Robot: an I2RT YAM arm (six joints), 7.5 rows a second.
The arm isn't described. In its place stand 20 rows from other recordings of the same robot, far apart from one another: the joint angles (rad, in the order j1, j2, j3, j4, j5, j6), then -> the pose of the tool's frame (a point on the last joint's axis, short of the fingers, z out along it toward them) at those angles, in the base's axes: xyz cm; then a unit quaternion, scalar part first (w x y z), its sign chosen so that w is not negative.
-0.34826, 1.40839, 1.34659, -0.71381, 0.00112, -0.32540 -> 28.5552 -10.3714 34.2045 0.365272 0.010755 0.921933 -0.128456
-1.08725, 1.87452, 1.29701, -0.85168, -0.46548, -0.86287 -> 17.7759 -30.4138 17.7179 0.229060 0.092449 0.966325 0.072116
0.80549, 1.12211, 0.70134, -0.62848, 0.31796, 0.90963 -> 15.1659 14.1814 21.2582 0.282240 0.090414 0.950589 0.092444
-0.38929, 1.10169, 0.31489, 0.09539, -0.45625, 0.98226 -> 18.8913 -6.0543 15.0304 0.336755 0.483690 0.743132 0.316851
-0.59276, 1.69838, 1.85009, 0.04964, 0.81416, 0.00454 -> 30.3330 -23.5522 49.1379 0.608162 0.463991 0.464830 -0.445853
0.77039, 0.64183, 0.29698, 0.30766, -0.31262, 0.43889 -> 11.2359 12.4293 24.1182 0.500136 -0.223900 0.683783 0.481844
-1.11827, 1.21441, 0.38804, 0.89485, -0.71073, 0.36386 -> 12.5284 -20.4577 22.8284 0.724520 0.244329 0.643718 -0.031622
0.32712, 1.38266, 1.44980, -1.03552, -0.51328, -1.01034 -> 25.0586 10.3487 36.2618 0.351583 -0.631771 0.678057 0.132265
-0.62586, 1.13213, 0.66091, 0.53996, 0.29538, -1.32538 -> 20.5629 -16.1414 30.2165 0.322220 -0.130236 0.670957 -0.655003
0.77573, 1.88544, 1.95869, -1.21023, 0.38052, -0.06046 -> 28.5293 26.1309 34.5173 0.262607 -0.352157 0.892871 -0.099020
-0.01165, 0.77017, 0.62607, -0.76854, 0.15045, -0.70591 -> 14.8298 -0.7064 23.5121 0.276764 -0.298196 0.895640 -0.179748
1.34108, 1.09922, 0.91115, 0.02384, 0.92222, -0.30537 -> 8.3681 23.3255 34.6209 0.671233 -0.305286 0.675411 -0.008166
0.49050, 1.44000, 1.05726, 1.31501, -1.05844, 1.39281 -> 24.0974 16.3864 41.2839 0.354164 -0.313259 0.452820 0.755904
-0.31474, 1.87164, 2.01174, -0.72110, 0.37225, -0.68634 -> 39.7288 -14.2959 40.0452 0.331330 -0.073384 0.866169 -0.366859
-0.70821, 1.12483, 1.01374, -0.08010, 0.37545, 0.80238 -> 19.0077 -17.9973 36.3794 0.631288 0.605957 0.470331 -0.114370
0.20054, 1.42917, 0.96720, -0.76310, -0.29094, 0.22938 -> 25.8077 6.2881 21.7662 0.135810 -0.010876 0.974950 0.175813
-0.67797, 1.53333, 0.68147, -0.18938, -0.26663, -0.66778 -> 21.7219 -16.2885 13.8965 0.282792 -0.029910 0.956751 -0.061325
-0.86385, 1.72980, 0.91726, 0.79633, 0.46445, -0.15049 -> 23.4465 -29.9025 23.5836 0.516932 0.393462 0.593662 -0.474906
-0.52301, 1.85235, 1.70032, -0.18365, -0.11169, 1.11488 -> 38.9993 -22.0276 35.3280 0.539740 0.572510 0.579579 0.212135
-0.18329, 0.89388, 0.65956, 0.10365, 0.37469, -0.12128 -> 20.7139 -5.1648 30.6809 0.619155 0.145658 0.734447 -0.236680
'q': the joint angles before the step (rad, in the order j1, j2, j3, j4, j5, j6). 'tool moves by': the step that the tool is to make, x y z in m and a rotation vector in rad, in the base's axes. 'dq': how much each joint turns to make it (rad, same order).
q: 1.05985 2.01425 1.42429 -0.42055 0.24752 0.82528
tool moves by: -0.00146 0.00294 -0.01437 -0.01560 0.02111 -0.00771
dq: 0.00614 0.03317 -0.00453 0.00941 -0.00209 0.01802
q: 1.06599 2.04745 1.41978 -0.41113 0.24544 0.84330
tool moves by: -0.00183 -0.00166 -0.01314 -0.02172 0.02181 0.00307
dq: 0.00119 0.01887 -0.02055 0.00922 -0.00841 0.00269
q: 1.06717 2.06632 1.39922 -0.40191 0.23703 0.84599
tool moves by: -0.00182 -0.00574 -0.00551 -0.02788 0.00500 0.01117
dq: -0.00267 -0.00567 -0.02783 -0.00066 0.00152 -0.01697
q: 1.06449 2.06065 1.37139 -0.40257 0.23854 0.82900
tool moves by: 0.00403 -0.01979 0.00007 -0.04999 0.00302 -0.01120
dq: -0.03135 -0.04095 -0.05455 -0.02428 0.01105 -0.02880
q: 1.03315 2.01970 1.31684 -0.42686 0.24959 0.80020
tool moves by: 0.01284 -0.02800 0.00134 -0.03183 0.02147 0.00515
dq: -0.06781 -0.05155 -0.06482 -0.00940 -0.03117 -0.06781
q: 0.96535 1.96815 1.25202 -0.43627 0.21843 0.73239
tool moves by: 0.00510 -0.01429 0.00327 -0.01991 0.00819 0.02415
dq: -0.03399 -0.03206 -0.02916 -0.01215 -0.01884 -0.05645
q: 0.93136 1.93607 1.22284 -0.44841 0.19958 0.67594
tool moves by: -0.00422 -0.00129 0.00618 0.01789 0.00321 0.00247
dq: 0.00592 -0.02587 -0.01071 -0.00435 -0.01070 0.00865
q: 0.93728 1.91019 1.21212 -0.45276 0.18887 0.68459
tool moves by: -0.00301 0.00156 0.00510 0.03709 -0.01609 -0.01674
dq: 0.00913 -0.01938 -0.01124 0.02608 0.00297 0.02767
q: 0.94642 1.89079 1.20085 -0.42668 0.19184 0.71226
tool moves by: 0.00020 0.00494 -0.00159 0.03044 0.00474 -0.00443
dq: 0.00578 0.01174 0.00552 0.02471 -0.01474 0.01910
